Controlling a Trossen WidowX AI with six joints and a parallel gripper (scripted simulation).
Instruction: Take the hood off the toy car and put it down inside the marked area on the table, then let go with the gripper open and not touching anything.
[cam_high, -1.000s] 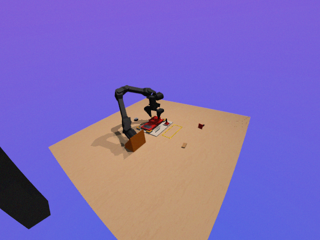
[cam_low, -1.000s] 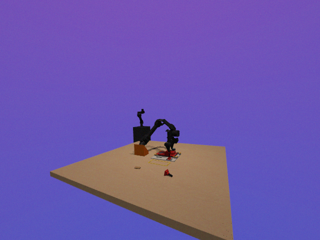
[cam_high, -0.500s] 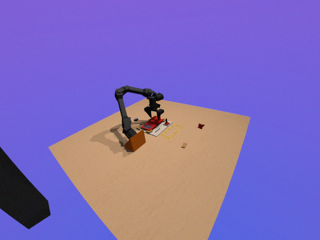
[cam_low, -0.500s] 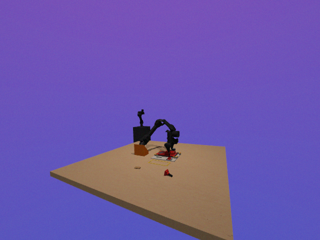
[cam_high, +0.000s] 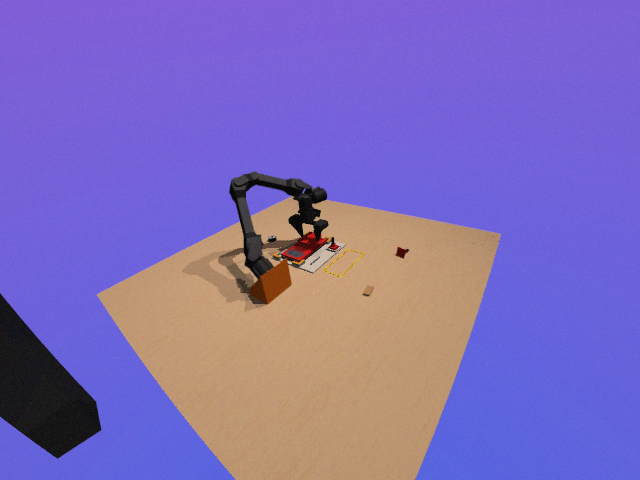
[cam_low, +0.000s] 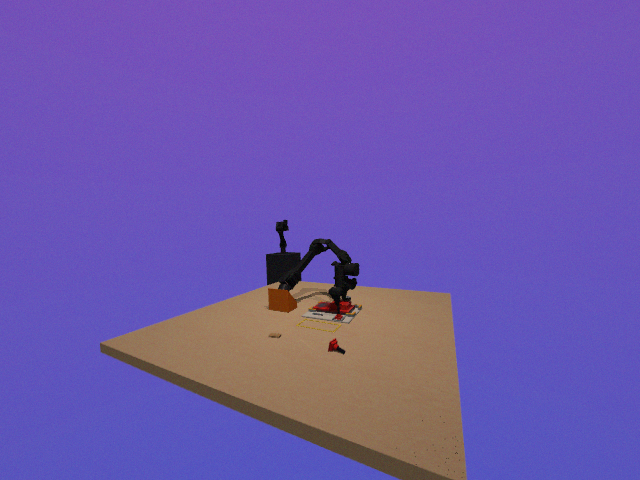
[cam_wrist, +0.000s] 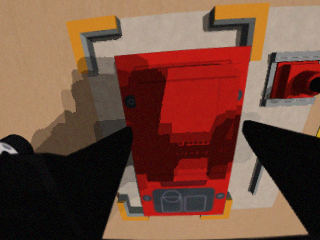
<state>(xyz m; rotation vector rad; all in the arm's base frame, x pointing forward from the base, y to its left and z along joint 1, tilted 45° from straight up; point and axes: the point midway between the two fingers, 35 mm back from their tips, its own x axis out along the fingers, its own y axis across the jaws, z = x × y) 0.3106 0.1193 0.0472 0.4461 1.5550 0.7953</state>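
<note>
My gripper tip is right at the red hood. Round my gripper tip: black wheel 21 cm to the left, 7 cm behind, 3 cm below; then tan block 40 cm to the right, 9 cm behind, 4 cm below.
</note>
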